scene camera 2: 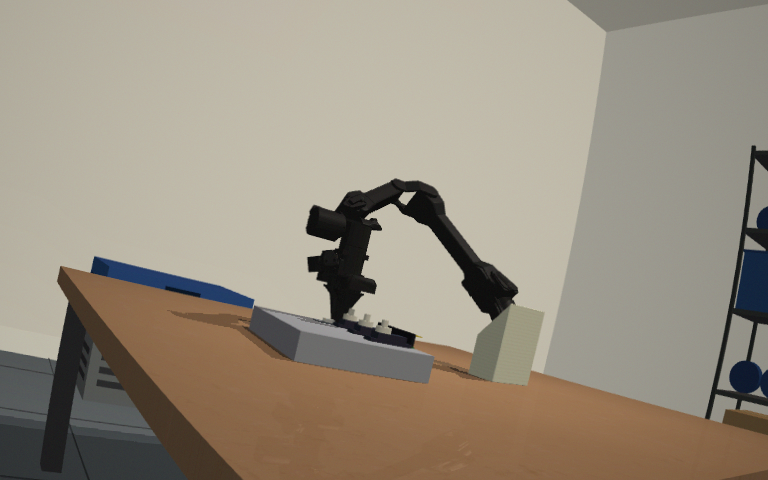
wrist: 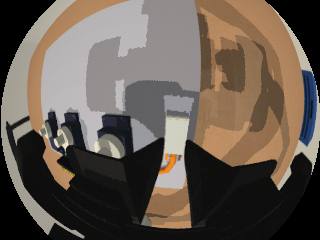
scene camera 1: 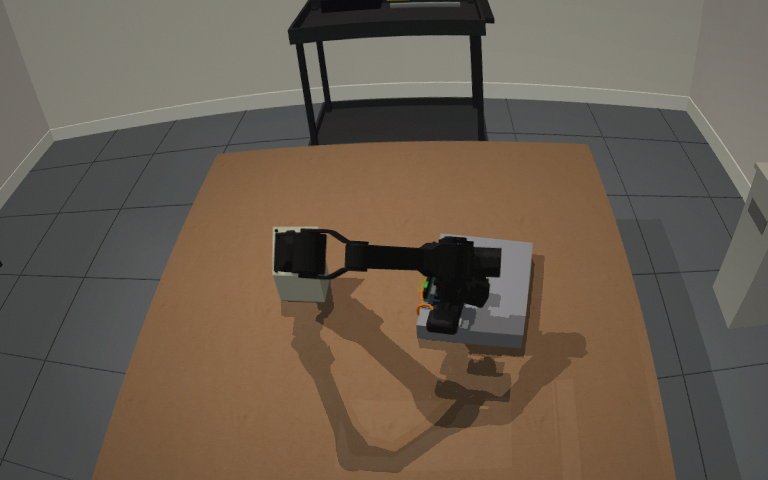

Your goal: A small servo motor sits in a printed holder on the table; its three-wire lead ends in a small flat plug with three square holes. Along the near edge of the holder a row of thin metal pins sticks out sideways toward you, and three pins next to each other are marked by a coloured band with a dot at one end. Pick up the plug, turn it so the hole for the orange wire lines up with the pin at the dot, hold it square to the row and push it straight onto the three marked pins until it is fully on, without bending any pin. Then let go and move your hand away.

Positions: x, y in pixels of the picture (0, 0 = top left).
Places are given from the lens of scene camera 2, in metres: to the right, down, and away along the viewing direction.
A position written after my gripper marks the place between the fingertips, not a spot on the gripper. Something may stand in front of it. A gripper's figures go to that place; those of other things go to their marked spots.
my gripper (scene camera 2: 335, 322): -0.10, 0.17, 1.23
grey holder (scene camera 2: 303, 339): -0.12, 0.15, 0.91
